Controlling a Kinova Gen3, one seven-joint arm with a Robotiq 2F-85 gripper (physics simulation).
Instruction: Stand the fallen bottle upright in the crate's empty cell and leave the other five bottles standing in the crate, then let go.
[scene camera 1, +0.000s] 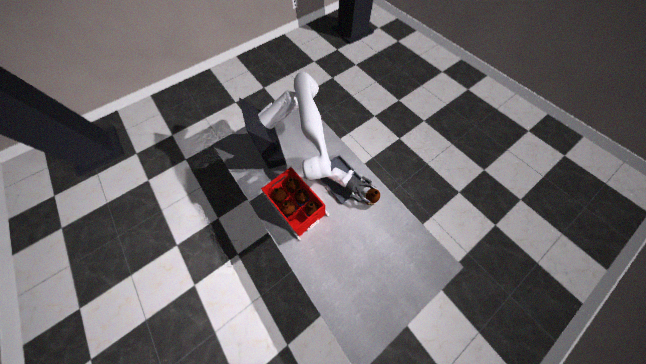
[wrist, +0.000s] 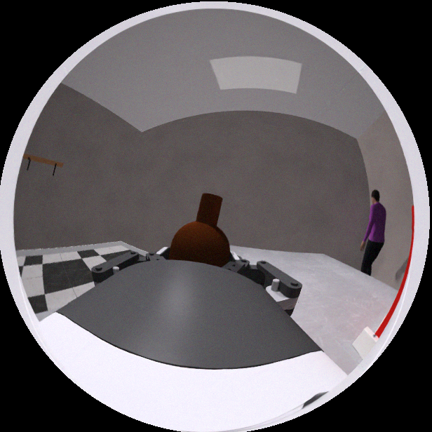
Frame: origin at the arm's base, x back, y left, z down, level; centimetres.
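Where they show: gripper, fingertip midpoint: (scene camera 1: 373, 196); arm's base, link origin: (scene camera 1: 265, 121).
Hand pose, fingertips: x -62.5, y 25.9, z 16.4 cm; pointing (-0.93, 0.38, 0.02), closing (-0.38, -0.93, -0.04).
Things, the pixels of their top centre, and the offset from my fingertips. "spot": a spot on its surface instead. Level surfaces: height alone.
- brown bottle, top centre: (scene camera 1: 376, 190) dx +0.3, dy -0.2, dz -8.0 cm
- red crate, surface spot: (scene camera 1: 301, 232) spot: dx +7.0, dy -41.6, dz +4.7 cm
- grey table top, surface height: dz +8.9 cm
My gripper (scene camera 1: 370, 195) is shut on a brown bottle (scene camera 1: 373, 195) (wrist: 200, 245), to the right of the crate in the scene view. In the wrist view the bottle's neck points up and leans slightly right; its lower part is hidden behind the gripper's body. A red crate (scene camera 1: 301, 232) stands on the grey table, with several brown bottles upright in its cells. One bottle (scene camera 1: 311, 207) stands in the near right cell. The empty cell is beside it, at the crate's near end. Part of the crate's red edge (wrist: 396, 303) shows at the right of the wrist view.
The grey table top (scene camera 1: 370, 280) extends beyond the crate and the gripper toward the lower right. The white arm (scene camera 1: 311, 115) reaches over the table behind the crate. A person in a purple top (wrist: 377, 222) stands in the background at the right of the wrist view.
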